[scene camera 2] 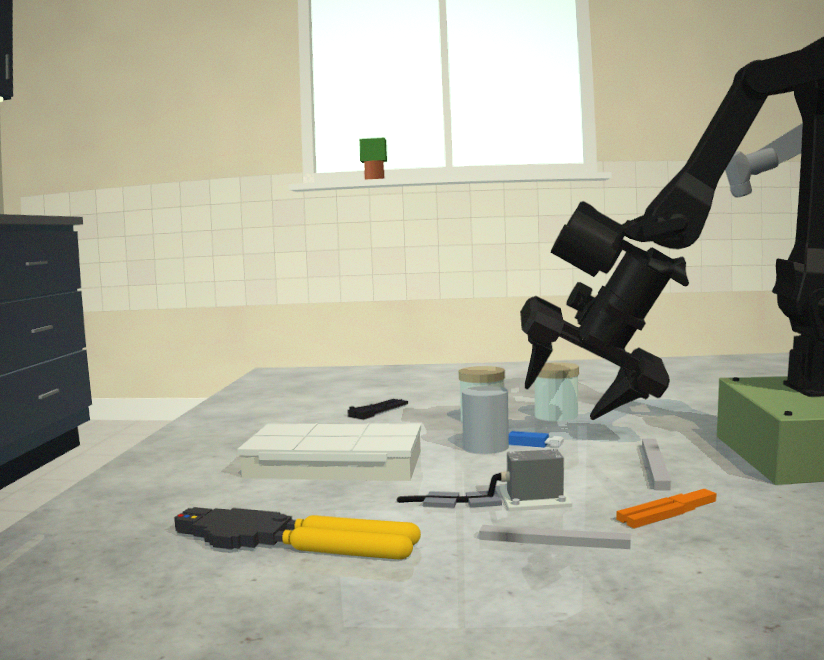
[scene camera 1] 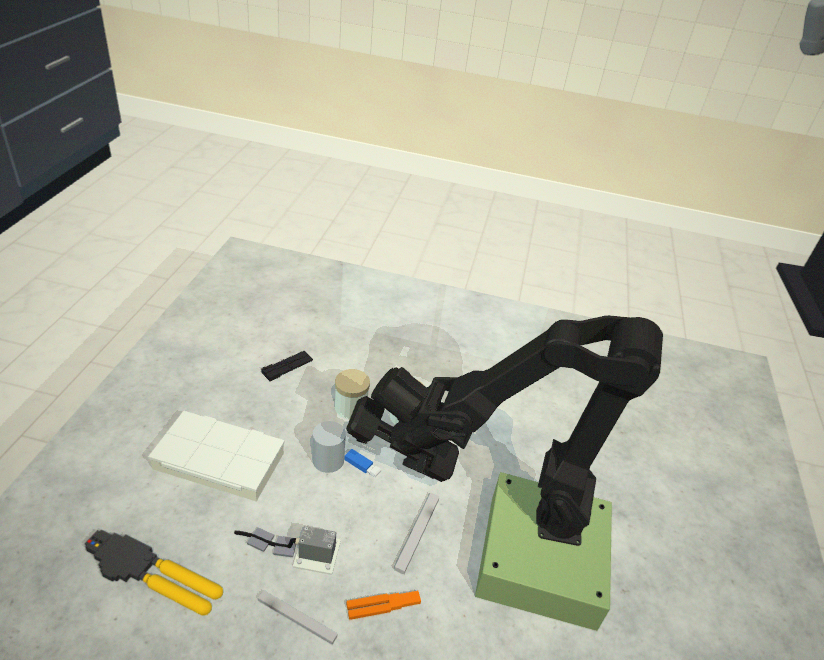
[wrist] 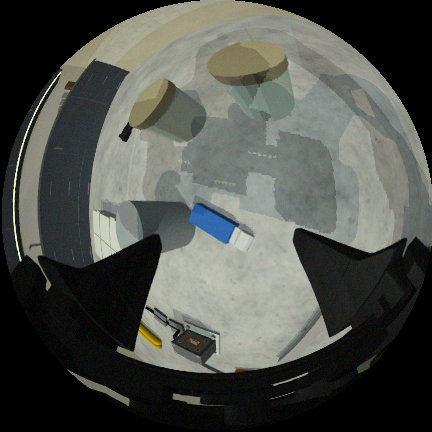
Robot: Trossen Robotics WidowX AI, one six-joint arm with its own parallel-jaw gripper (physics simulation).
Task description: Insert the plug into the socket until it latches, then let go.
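Places are measured from the arm's base along level axes (x back, y right, z up), in metres.
Pixels of known places: gripper, fingertip midpoint: [scene camera 2: 559,402] [scene camera 1: 381,450] [wrist: 228,238]; arm's base, origin of the base link: [scene camera 2: 819,388] [scene camera 1: 559,523].
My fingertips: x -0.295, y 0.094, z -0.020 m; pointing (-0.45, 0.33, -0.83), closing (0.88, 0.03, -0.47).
Note:
For each thing: its top centre in the pictures, then the offset to it from my fingertips.
- plug, middle of its top: [wrist: 217,227] [scene camera 2: 535,434] [scene camera 1: 363,461] dx -0.029, dy +0.001, dz -0.039 m
- grey cylinder, middle of its top: [wrist: 126,230] [scene camera 2: 484,390] [scene camera 1: 329,433] dx -0.090, dy +0.000, dz +0.019 m
- socket, middle of its top: [scene camera 2: 530,454] [wrist: 183,352] [scene camera 1: 315,536] dx -0.067, dy -0.179, dz -0.006 m
- white box, middle of its top: [scene camera 2: 332,435] [scene camera 1: 217,447] [wrist: 104,242] dx -0.268, dy -0.044, dz -0.016 m
- yellow-handled tool, middle of its top: [scene camera 2: 288,522] [scene camera 1: 148,569] dx -0.287, dy -0.265, dz -0.031 m
- orange piece, middle of its top: [scene camera 2: 669,501] [scene camera 1: 384,602] dx +0.052, dy -0.240, dz -0.041 m
The plug [scene camera 1: 358,461] [scene camera 2: 528,438] [wrist: 214,223] is a small blue stick with a white tip. It lies flat on the table close beside a grey cylinder [scene camera 1: 328,448] [scene camera 2: 485,420] [wrist: 162,225]. The socket [scene camera 1: 316,543] [scene camera 2: 535,474] is a dark grey box on a white base plate, with a black cable at its side. In the wrist view the socket [wrist: 194,345] shows an orange-rimmed opening on top. My gripper [scene camera 2: 560,402] [wrist: 228,238] is open and empty, above the table. In the wrist view the plug lies between and beyond its spread fingertips.
Two lidded glass jars [scene camera 2: 481,375] [scene camera 2: 557,395] stand behind the plug. A white box [scene camera 1: 216,453] lies left; a yellow-handled tool [scene camera 1: 123,555] lies front left. Grey bars [scene camera 1: 416,532] [scene camera 1: 297,616] and an orange piece [scene camera 1: 382,604] lie near the socket. A green base [scene camera 1: 550,570] carries the arm.

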